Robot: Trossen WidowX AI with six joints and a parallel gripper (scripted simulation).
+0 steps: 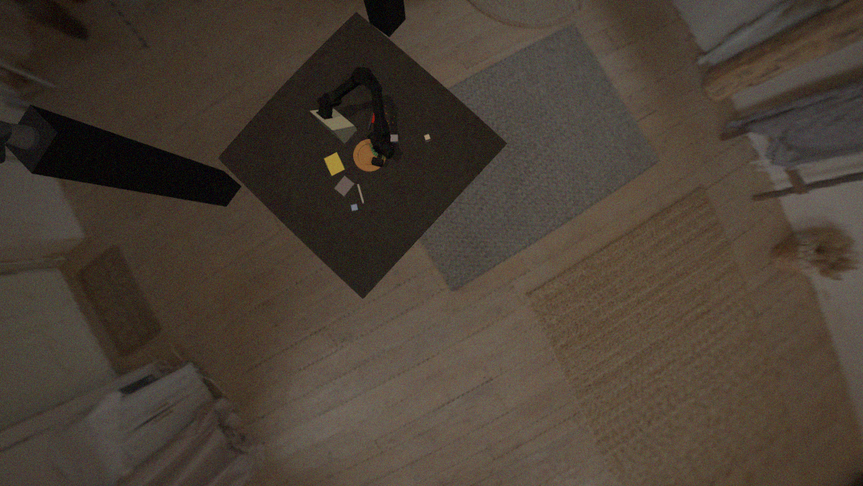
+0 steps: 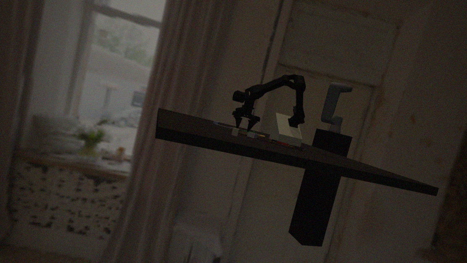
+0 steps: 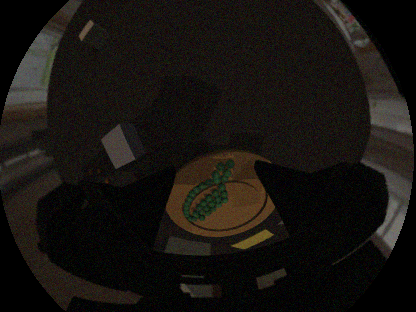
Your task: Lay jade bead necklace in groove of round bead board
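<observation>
Right now my gripper tip is 7 cm past the round bead board, 5 cm to the left of it and 1 cm above it. Also, from my gripper tip: white stick: 27 cm to the right, 3 cm ahead, 2 cm below; then grey-white block: 12 cm to the left, 2 cm behind, 1 cm below; then red item: 20 cm behind, 13 cm to the left, 2 cm below.
</observation>
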